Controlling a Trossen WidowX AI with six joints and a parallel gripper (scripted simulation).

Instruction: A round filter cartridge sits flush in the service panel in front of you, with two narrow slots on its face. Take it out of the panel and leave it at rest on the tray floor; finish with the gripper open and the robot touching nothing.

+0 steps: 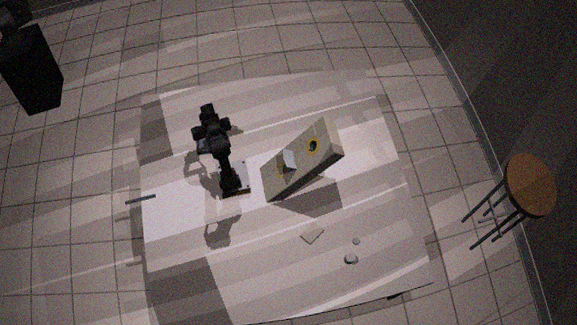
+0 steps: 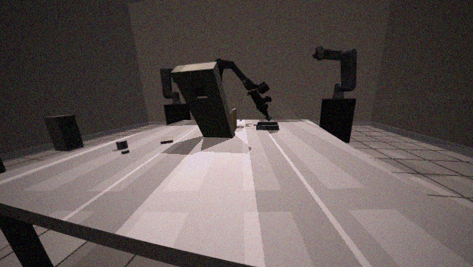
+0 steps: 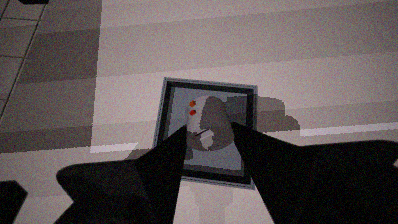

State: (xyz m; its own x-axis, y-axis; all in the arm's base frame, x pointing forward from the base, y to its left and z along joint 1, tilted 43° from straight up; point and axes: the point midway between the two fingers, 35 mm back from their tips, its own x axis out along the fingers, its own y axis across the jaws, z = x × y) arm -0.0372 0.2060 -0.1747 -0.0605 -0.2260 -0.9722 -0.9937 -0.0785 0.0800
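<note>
The square tray lies 7 cm below my gripper tip. Also, from my gripper tip: flat tile: 34 cm ahead, 58 cm to the right, 8 cm below; then round filter cartridge: right at my gripper tip.
</note>
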